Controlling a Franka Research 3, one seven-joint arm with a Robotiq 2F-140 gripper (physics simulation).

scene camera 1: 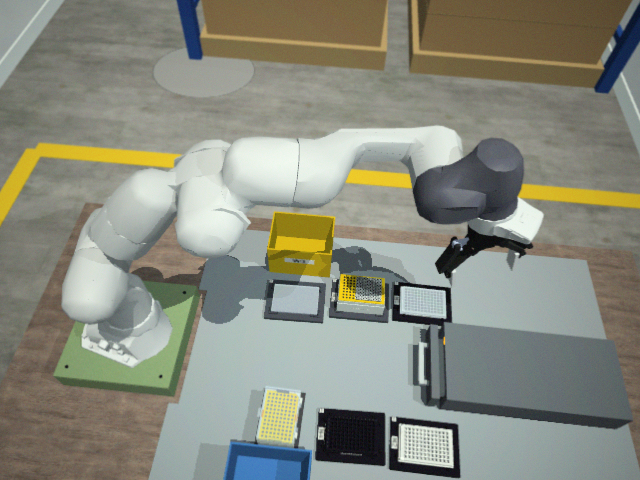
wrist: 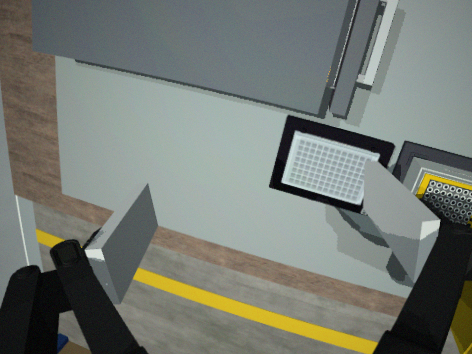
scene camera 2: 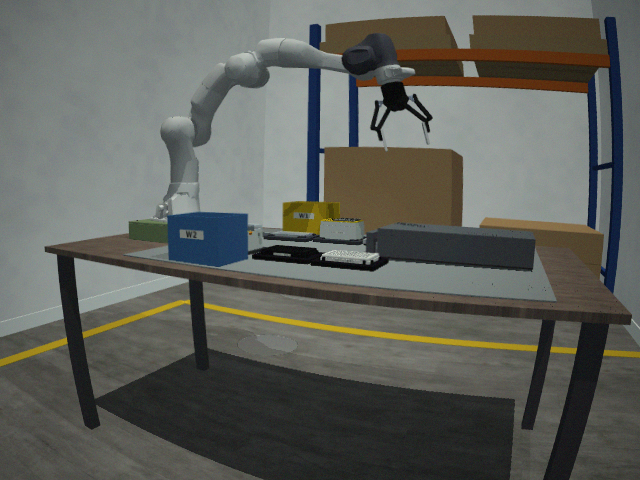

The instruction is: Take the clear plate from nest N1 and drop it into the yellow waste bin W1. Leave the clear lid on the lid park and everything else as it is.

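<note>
The clear plate (scene camera 1: 422, 302) (wrist: 327, 167) sits flat in the black nest N1 (scene camera 1: 396, 312) (wrist: 340, 136), near the table's back. It does not show in scene camera 2. My gripper (scene camera 1: 480, 268) (scene camera 2: 406, 143) (wrist: 257, 195) is open and empty, high above the table, back and to the right of N1 in scene camera 1. In the wrist view the right finger covers the plate's right edge. The yellow bin W1 (scene camera 1: 300, 264) (scene camera 2: 294, 222) (wrist: 462, 325) stands at the back left of N1, open on top. The clear lid (scene camera 1: 295, 299) lies on the lid park (scene camera 1: 268, 307).
A yellow-topped tip rack (scene camera 1: 361, 290) (scene camera 2: 342, 228) stands between the lid park and N1. A long grey device (scene camera 1: 527, 372) (scene camera 2: 454, 245) (wrist: 190, 50) stands in front of N1. A black plate (scene camera 1: 351, 435), a white plate (scene camera 1: 426, 446), another rack (scene camera 1: 279, 415) and blue bin W2 (scene camera 1: 268, 462) (scene camera 2: 206, 248) are at the front.
</note>
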